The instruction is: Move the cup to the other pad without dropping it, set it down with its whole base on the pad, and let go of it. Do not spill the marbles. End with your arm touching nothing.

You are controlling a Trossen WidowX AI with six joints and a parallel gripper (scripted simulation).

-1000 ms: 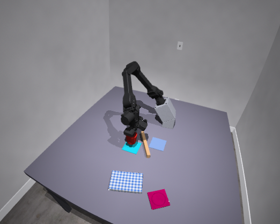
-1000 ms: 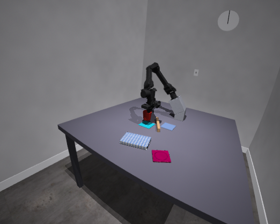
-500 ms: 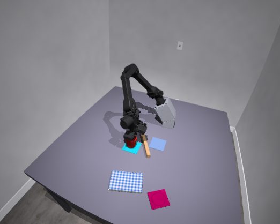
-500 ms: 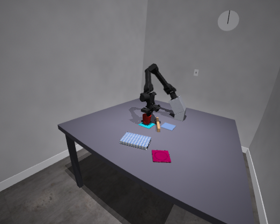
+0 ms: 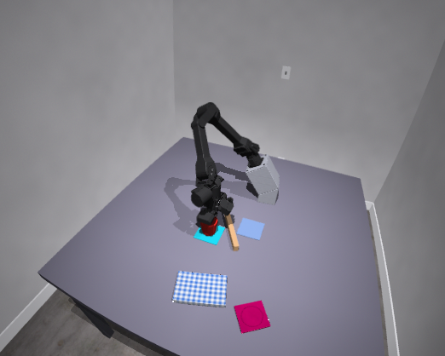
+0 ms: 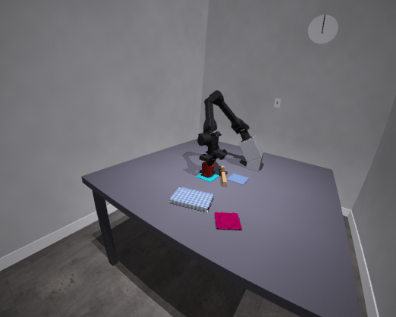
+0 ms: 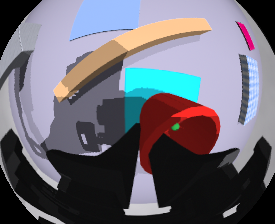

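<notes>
Now: the red cup 30 mm ahead of my hand and 50 mm below it. Round my hand: wooden bar (20 mm behind, 80 mm to the left, 70 mm below); then cyan pad (30 mm ahead, 90 mm below); then green marble (50 mm ahead, 10 mm to the right, 60 mm below).
</notes>
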